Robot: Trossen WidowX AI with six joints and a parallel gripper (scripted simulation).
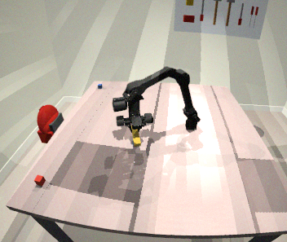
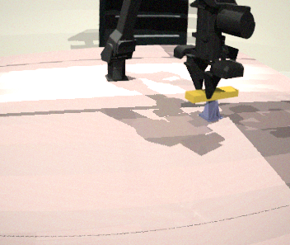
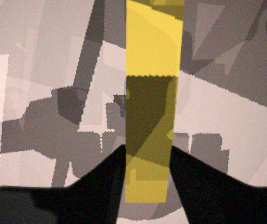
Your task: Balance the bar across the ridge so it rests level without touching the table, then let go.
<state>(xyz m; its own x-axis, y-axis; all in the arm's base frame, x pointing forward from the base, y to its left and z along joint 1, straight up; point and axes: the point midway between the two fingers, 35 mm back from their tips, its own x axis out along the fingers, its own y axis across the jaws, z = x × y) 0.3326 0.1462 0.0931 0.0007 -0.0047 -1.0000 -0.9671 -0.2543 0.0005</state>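
My gripper tip is 10 mm past the bar and 30 mm to the right of it. Also, from my gripper tip: red block (410 mm ahead, 350 mm to the left, 40 mm below); then blue cube (410 mm ahead, 650 mm to the right, 40 mm below).
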